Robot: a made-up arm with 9 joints. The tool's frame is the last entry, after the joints.
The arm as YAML. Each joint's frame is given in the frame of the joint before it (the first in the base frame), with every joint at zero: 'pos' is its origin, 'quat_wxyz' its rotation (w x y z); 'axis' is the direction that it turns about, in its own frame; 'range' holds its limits. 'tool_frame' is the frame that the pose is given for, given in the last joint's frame.
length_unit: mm
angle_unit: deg
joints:
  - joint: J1
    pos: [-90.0, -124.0, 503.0]
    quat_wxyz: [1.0, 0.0, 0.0, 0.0]
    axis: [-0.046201, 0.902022, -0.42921]
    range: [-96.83, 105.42]
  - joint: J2
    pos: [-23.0, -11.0, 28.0]
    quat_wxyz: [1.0, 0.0, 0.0, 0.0]
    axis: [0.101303, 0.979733, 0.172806]
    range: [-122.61, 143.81]
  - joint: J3
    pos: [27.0, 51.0, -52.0]
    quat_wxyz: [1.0, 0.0, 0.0, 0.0]
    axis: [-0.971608, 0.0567, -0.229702]
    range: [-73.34, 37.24]
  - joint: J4
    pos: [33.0, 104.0, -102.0]
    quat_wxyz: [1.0, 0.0, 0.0, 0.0]
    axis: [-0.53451, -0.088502, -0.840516]
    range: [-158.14, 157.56]
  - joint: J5
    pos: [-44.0, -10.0, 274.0]
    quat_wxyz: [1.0, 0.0, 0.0, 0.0]
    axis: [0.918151, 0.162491, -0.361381]
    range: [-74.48, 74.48]
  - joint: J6
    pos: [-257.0, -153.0, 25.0]
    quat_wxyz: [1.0, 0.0, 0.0, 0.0]
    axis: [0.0, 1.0, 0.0]
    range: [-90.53, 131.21]
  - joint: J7
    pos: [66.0, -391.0, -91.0]
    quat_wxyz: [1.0, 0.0, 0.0, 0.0]
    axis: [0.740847, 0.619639, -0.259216]
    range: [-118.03, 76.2]
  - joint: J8
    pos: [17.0, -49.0, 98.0]
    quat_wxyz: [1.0, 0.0, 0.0, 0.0]
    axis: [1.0, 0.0, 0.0]
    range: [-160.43, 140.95]
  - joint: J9
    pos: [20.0, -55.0, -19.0]
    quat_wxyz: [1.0, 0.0, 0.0, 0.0]
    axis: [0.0, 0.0, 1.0]
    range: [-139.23, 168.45]
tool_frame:
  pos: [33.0, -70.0, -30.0]
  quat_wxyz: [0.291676, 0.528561, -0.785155, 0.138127]
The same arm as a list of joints. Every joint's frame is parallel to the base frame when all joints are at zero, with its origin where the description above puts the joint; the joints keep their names.
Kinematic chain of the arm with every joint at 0, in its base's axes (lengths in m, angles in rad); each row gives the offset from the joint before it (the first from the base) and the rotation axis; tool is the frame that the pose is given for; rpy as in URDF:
J1: xyz -0.0900 -0.1240 0.5030 axis -0.046201 0.902022 -0.42921
J2: xyz -0.0230 -0.0110 0.0280 axis 0.101303 0.979733 0.172806
J3: xyz 0.0270 0.0510 -0.0520 axis -0.971608 0.0567 -0.229702
J4: xyz 0.0330 0.1040 -0.1020 axis -0.53451 -0.088502 -0.840516
J5: xyz -0.0440 -0.0100 0.2740 axis 0.918151 0.162491 -0.361381
J6: xyz -0.2570 -0.1530 0.0250 axis +y
J7: xyz 0.0660 -0.3910 -0.0910 axis 0.740847 0.619639 -0.259216
J8: xyz 0.0170 -0.0490 0.0980 axis +x
J9: xyz 0.0200 -0.0550 -0.0190 axis +z
tool: xyz 0.0330 -0.0700 -0.0300 rpy 3.0266 -0.6486 -1.9179
Joint limits (rad, base to tool): -1.6900..1.8399 -2.1399..2.5100 -1.2800..0.6500 -2.7601..2.7499 -1.2999..1.2999 -1.5800..2.2900 -2.0600..1.3299 -2.8000..2.4600 -2.4300..2.9400

